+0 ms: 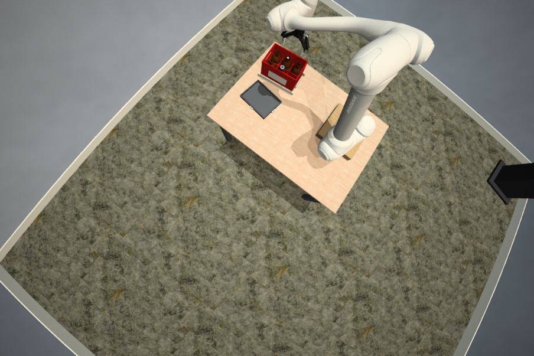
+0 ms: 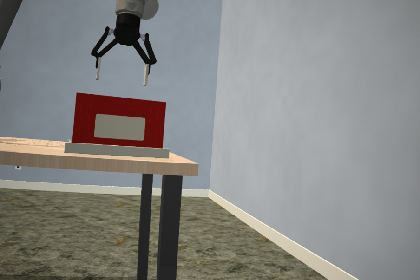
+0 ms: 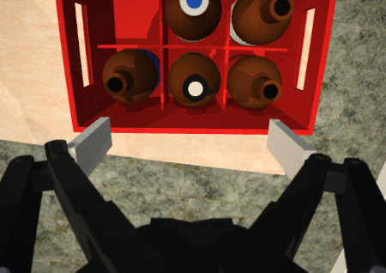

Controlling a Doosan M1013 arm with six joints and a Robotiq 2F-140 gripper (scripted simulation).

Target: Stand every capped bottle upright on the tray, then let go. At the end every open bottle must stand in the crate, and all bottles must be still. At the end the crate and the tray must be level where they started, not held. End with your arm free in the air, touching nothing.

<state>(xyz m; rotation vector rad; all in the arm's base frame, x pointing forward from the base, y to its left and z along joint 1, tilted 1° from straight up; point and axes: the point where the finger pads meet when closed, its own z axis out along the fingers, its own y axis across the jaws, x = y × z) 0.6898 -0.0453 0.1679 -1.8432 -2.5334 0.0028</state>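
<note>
Right now my hand is 150 mm above the red crate, 70 mm to the right of it and 20 mm past it. The rest, counted from my hand: dark grey tray 330 mm to the left, 220 mm below, 70 mm behind.
</note>
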